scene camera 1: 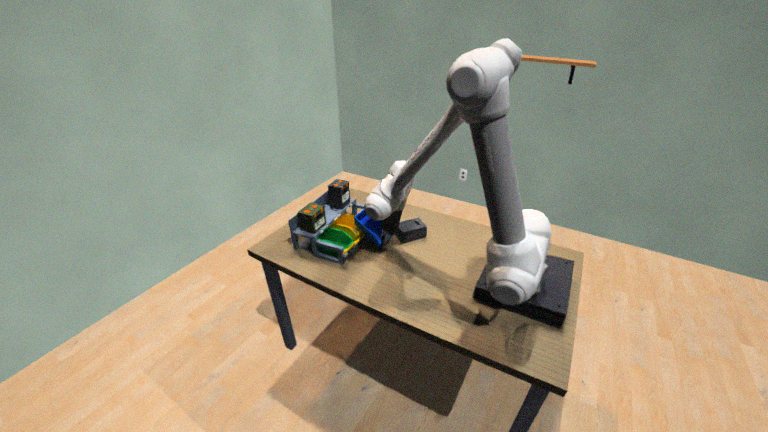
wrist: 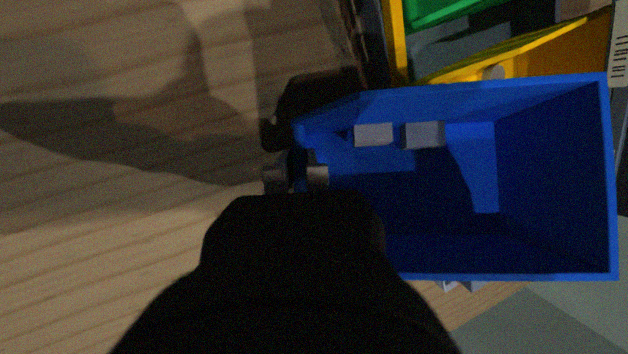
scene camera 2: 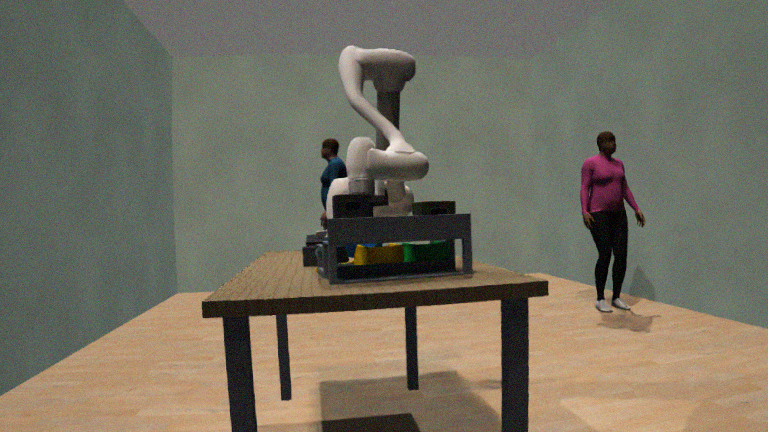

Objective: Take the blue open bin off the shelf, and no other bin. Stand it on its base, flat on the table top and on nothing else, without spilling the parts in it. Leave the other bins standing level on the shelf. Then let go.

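Places are measured from the arm's base along level axes (x left, y ahead, z down), in metres.
Pixels of known places: gripper, fingertip midpoint: point(scene camera 1: 383, 241) point(wrist: 299, 161).
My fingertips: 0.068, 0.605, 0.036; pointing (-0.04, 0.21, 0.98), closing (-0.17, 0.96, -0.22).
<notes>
Ahead of a thing's pixels: the offset from my fingertips to its top centre, as dx, dy, dz. "pt": to the spot under its first point. Level surfaces: height alone.
The blue bin point(scene camera 1: 369, 226) point(wrist: 555, 170) is tilted in scene camera 1, its gripped front end lower than its back. Beneath the gripper the table top {dz +0.030} point(scene camera 1: 429, 268) shows; whether the bin touches it is hidden. Two grey parts, one {+0.008, +0.064, -0.027} point(wrist: 373, 135) beside the other {-0.001, +0.102, -0.040} point(wrist: 424, 135), lie inside along a side wall. My gripper point(wrist: 299, 161) is shut on the bin's front wall. The yellow bin {+0.006, +0.211, -0.051} point(scene camera 1: 346, 221) point(scene camera 2: 378, 254) point(wrist: 555, 60) and green bin {+0.144, +0.187, -0.051} point(scene camera 1: 337, 236) point(scene camera 2: 429, 252) point(wrist: 435, 10) are in the shelf {pt +0.044, +0.375, -0.101} point(scene camera 2: 397, 228), the yellow one close beside the blue bin.
Two dark boxes, one {+0.159, +0.282, -0.169} point(scene camera 1: 311, 217) point(scene camera 2: 433, 207) and another {-0.070, +0.311, -0.194} point(scene camera 1: 338, 193) point(scene camera 2: 351, 206), stand on top of the shelf. A black block {-0.148, -0.062, -0.036} point(scene camera 1: 411, 229) lies on the table just beside the gripper. A person in pink point(scene camera 2: 605, 182) and one in blue point(scene camera 2: 332, 170) stand beyond the table.
</notes>
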